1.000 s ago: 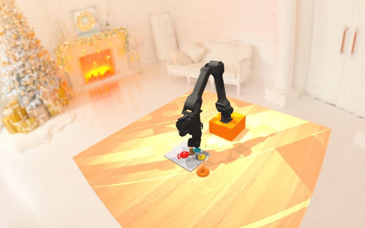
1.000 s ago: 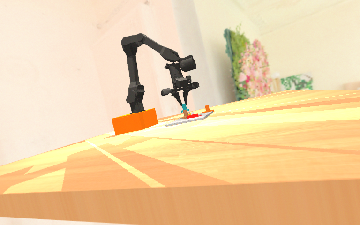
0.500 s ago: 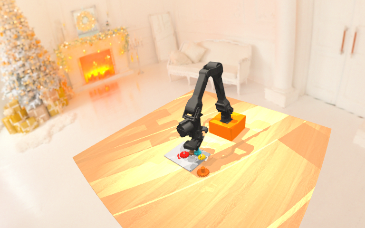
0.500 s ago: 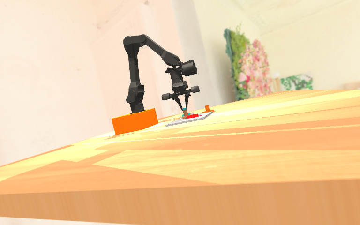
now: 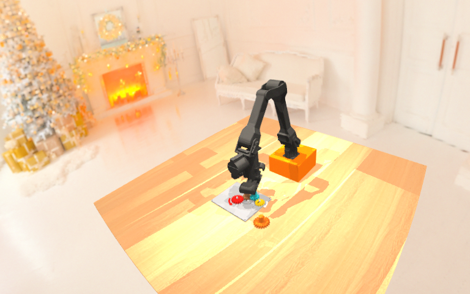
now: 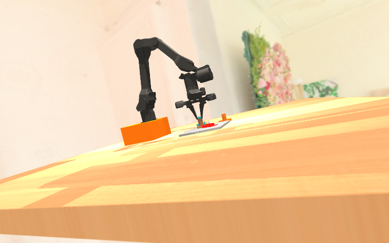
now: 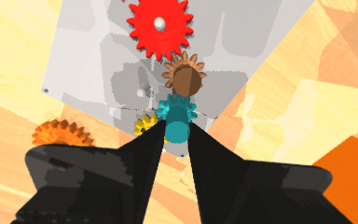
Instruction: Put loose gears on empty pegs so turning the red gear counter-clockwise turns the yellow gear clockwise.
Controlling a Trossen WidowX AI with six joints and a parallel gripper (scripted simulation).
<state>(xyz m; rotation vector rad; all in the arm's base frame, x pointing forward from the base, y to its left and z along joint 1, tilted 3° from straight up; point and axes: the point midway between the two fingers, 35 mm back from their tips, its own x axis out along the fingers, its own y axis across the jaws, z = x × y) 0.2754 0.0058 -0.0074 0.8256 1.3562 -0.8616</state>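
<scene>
Right now the teal gear is 10 mm below my gripper tip. The rest, counted from my gripper tip: red gear: 50 mm to the right, 50 mm ahead, 30 mm below; yellow gear: 40 mm to the left, 30 mm below, 10 mm ahead; small brown gear: 30 mm to the right, 20 mm below, 20 mm ahead.
</scene>
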